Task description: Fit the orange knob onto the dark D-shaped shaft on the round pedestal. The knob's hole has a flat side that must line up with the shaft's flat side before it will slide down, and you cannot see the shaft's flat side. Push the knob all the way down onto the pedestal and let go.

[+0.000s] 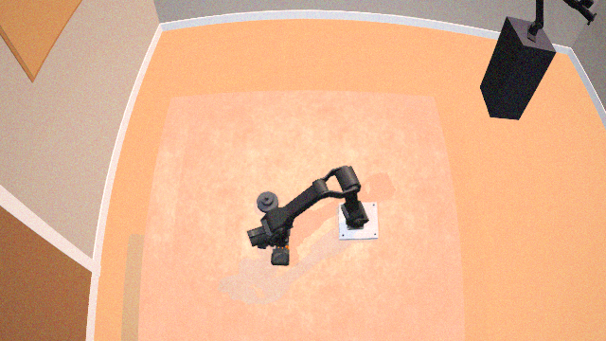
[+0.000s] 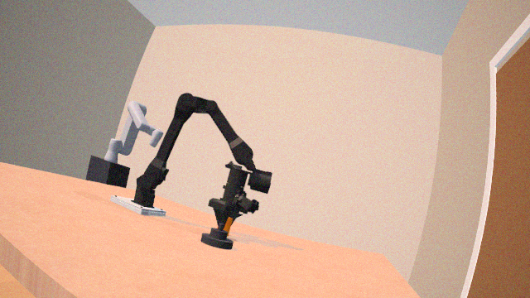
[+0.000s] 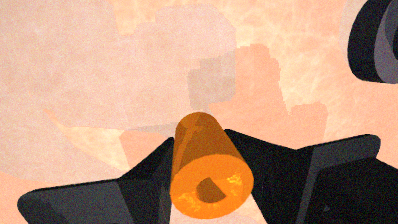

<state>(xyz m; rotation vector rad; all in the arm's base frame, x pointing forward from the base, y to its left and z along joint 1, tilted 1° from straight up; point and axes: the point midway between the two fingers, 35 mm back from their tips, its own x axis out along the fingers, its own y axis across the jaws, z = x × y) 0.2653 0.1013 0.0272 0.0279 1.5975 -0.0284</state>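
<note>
My gripper tip is 6 cm short of the round dark pedestal, 19 cm to the left of it and 2 cm below it. Round my gripper tip: orange knob 2 cm above.
</note>
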